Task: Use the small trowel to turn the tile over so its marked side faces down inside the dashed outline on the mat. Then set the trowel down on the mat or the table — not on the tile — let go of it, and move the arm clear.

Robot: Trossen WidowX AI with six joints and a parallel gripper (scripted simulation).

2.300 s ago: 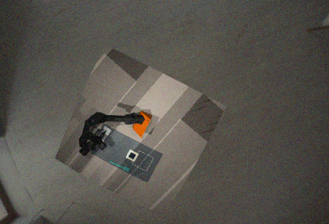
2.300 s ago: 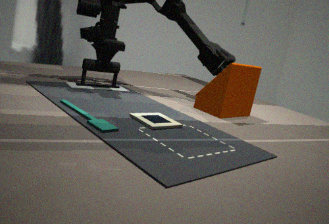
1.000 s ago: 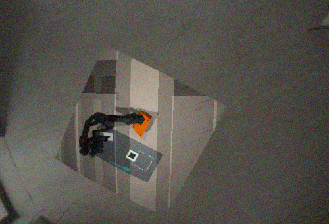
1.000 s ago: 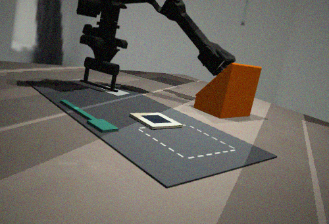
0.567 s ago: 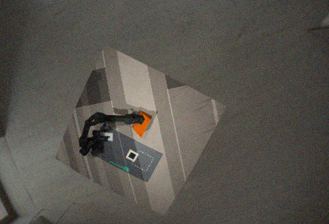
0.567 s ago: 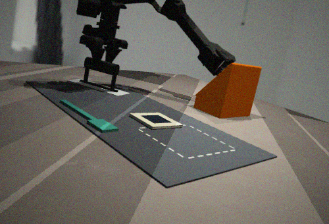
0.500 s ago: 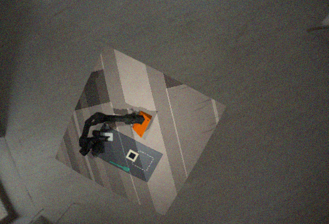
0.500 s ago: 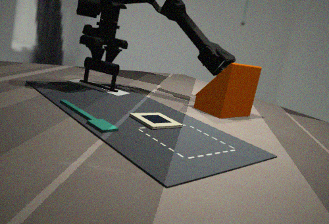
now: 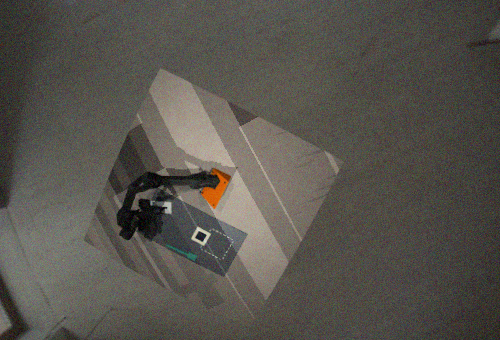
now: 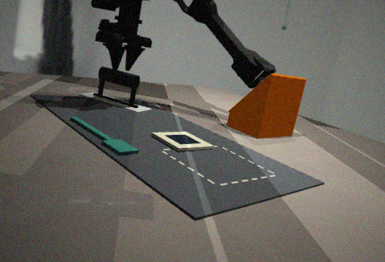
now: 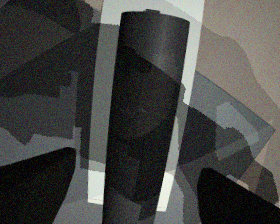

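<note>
My gripper tip is 270 mm to the right of the dark mat, 110 mm above it and 20 mm short of it. Also, from my gripper tip: tile (340 mm to the left, 90 mm below, 10 mm behind).
</note>
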